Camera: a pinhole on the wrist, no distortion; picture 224 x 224 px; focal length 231.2 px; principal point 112.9 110.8 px. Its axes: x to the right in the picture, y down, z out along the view. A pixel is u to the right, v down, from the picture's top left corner.
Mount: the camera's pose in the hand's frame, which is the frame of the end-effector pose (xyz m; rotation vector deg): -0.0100 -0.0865 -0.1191 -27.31 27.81 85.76
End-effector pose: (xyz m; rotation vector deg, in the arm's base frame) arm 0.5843 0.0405 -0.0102 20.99 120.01 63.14
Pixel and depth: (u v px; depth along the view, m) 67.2 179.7 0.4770
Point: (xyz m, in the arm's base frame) 0.9104 0.2206 0.0329
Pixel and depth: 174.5 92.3 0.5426
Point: 0.6996 0.4098 0.1576
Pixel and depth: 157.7 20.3 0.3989
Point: 0.5785 0.3401 0.0221
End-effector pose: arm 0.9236 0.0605 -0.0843 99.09 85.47 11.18
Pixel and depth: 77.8 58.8 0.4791
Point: 1.2362 0.0065 -0.2421
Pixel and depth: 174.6 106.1 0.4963
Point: 1.2820 -0.0188 -0.0203
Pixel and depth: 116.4 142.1 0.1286
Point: 0.8994 0.0445 -0.0713
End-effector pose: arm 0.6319 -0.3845 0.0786 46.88 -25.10 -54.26
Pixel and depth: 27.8 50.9 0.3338
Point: 0.5288 -0.5435 0.2220
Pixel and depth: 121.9 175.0 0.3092
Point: 0.5561 -0.3257 0.2398
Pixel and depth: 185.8 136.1 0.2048
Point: 0.6552 -0.3368 0.1518
